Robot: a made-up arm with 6 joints.
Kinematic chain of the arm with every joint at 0, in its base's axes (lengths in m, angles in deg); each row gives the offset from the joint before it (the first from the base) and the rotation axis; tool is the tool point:
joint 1: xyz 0 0 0.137 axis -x
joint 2: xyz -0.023 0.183 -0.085 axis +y
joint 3: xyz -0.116 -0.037 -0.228 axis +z
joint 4: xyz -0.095 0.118 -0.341 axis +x
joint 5: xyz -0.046 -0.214 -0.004 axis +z
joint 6: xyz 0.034 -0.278 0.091 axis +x
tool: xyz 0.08 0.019 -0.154
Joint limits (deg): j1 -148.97..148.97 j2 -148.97..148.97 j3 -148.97..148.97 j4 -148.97..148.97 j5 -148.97..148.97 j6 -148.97..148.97
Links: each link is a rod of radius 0.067 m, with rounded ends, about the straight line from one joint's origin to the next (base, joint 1, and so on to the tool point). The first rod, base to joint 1, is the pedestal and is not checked.
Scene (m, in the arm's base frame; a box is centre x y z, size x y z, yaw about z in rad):
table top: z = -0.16
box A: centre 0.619 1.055 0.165 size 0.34 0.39 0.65 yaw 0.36
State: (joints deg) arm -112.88 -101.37 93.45 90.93 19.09 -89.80
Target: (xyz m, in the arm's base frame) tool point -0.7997 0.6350 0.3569
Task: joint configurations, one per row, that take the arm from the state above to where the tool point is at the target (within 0.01 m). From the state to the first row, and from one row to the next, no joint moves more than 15 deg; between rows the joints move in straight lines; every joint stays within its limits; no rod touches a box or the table.
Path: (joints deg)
1: -120.10 -97.61 93.71 96.27 31.36 -79.07
2: -127.32 -93.85 93.96 101.61 43.63 -68.34
3: -134.53 -90.08 94.22 106.95 55.91 -57.61
4: -141.75 -86.32 94.48 112.29 68.18 -46.88
5: -148.97 -82.56 94.74 117.64 80.45 -36.15
6: -134.65 -69.06 97.81 117.49 71.51 -45.01
7: -120.33 -55.55 100.89 117.34 62.57 -53.87
8: -106.01 -42.04 103.97 117.19 53.64 -62.73
9: -91.69 -28.54 107.04 117.04 44.70 -71.58
10: -94.31 -14.46 112.10 127.69 47.00 -66.14
11: -96.93 -0.38 117.16 138.33 49.30 -60.69
12: -99.55 13.71 122.22 148.97 51.60 -55.24

